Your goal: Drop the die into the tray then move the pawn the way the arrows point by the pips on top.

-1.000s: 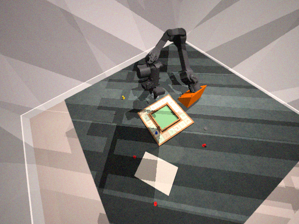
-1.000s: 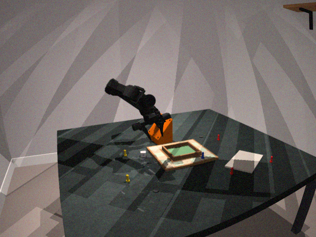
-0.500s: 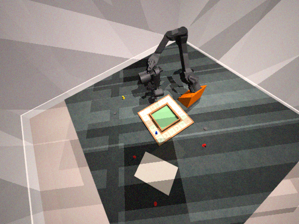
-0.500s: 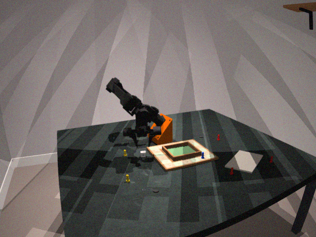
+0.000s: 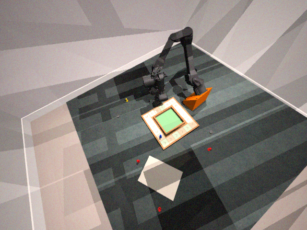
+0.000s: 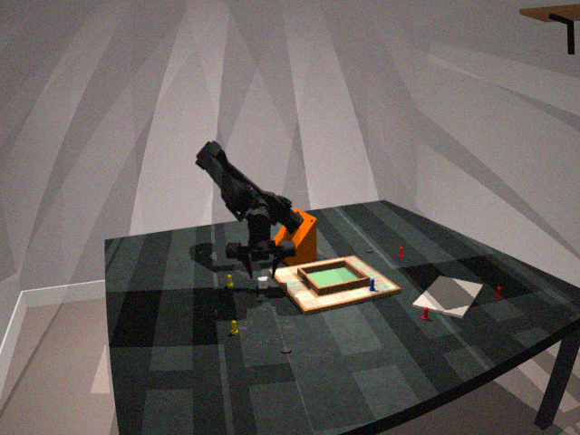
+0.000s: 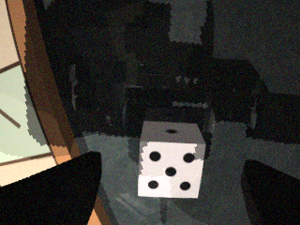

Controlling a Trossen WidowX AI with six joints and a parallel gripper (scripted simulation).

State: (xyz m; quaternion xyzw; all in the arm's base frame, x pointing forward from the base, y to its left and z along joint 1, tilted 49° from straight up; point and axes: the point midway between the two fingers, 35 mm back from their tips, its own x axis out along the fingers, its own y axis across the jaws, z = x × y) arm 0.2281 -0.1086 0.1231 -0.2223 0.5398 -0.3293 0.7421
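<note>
The white die is 2 cm below my gripper tip. Round my gripper tip: blue pawn: 15 cm ahead, 27 cm to the left; then white sheet: 27 cm ahead, 46 cm to the left, 2 cm below; then green dice tray: 4 cm ahead, 19 cm to the left, 2 cm below.
</note>
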